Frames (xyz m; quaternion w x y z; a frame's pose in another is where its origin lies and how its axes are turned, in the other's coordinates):
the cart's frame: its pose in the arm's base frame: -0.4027 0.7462 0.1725 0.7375 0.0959 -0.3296 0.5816
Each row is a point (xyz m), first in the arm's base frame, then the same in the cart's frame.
Working: the arm's base frame: its pose in the cart's frame: -0.6533 -0.5568 0.1089 0.7375 -0.0959 0.3296 -0.5816

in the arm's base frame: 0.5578 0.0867 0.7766
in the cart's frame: -0.0610 -1.2321 0.4481
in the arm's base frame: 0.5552 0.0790 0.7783
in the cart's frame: -0.0664 -1.2324 0.4544
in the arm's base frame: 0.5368 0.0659 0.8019
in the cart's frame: -0.0646 -1.2252 0.4862
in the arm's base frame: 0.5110 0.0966 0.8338
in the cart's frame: -0.0239 -1.1998 0.5041
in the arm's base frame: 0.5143 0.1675 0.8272
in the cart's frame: 0.0289 -1.1796 0.4606
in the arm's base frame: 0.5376 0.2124 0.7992
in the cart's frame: 0.0503 -1.1806 0.4069
